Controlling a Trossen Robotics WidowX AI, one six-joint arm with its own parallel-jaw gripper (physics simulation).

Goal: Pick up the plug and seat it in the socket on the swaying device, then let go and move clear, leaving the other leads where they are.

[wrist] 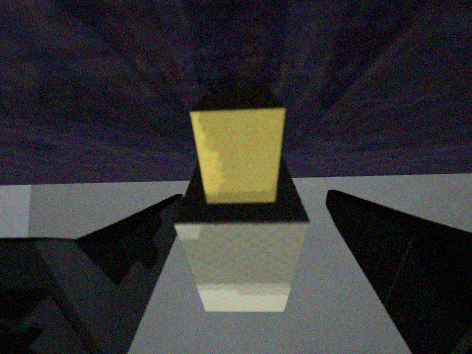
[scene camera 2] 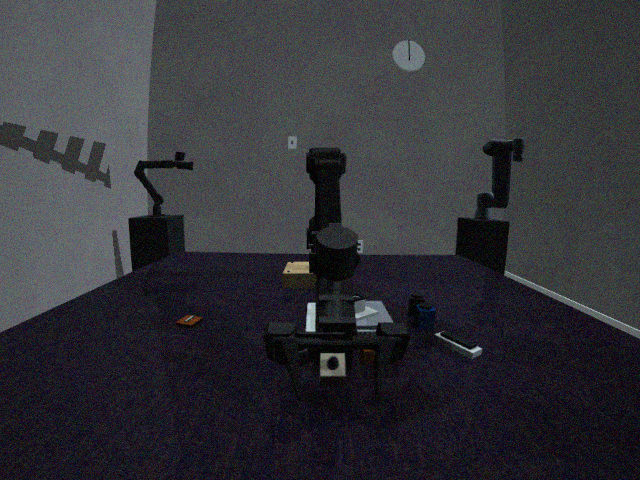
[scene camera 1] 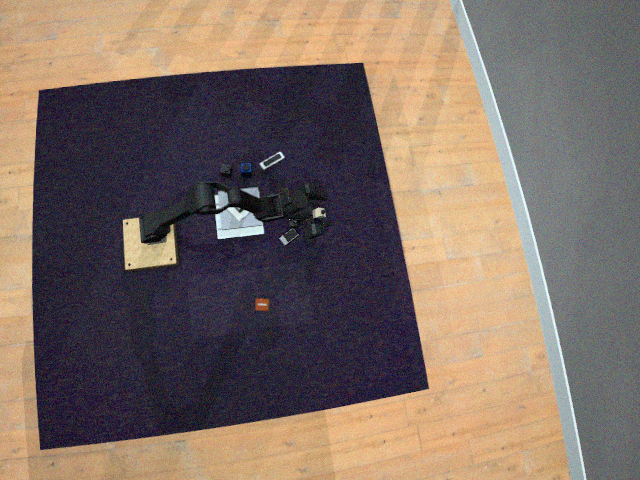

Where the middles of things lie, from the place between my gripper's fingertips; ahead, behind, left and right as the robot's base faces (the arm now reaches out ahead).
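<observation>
The plug (scene camera 2: 332,365) is 10 mm above my hand, 50 mm behind it and 10 mm to the right of it. Then there's the device (scene camera 1: 234,222), and that's 310 mm behind my hand and 40 mm to the left of it. Going by their middles, the plug is the nearest to my hand of the things named here.
</observation>
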